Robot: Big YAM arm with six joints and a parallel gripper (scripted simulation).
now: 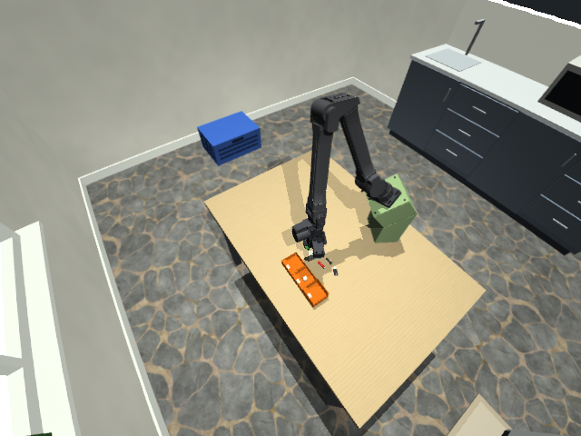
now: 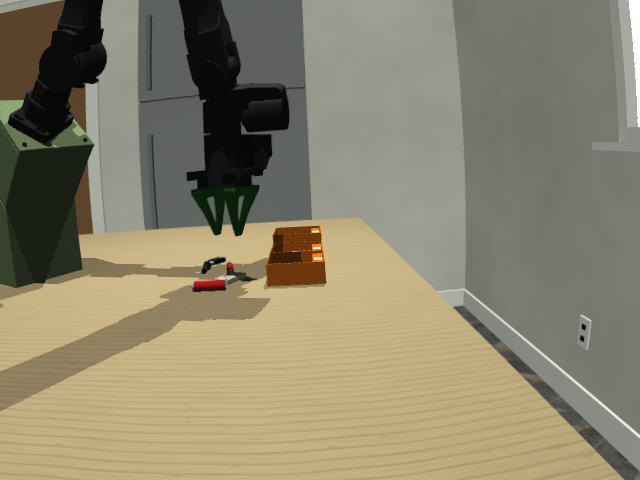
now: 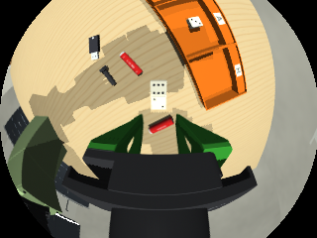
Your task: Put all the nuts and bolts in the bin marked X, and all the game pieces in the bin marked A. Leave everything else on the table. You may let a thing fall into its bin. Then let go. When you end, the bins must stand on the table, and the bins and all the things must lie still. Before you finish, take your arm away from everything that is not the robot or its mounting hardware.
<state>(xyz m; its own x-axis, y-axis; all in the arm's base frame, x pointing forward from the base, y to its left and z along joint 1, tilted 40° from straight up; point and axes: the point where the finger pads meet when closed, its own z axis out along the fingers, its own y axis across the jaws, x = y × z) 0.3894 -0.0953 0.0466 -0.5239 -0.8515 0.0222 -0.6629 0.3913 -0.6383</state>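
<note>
Now: the white domino 7 cm below my hand. Round my hand: dark bolt 9 cm to the left, 7 cm below, 4 cm behind; then orange three-compartment bin tray 11 cm ahead, 6 cm to the left, 6 cm below; then white die 11 cm ahead, 7 cm to the left, 6 cm below.
</note>
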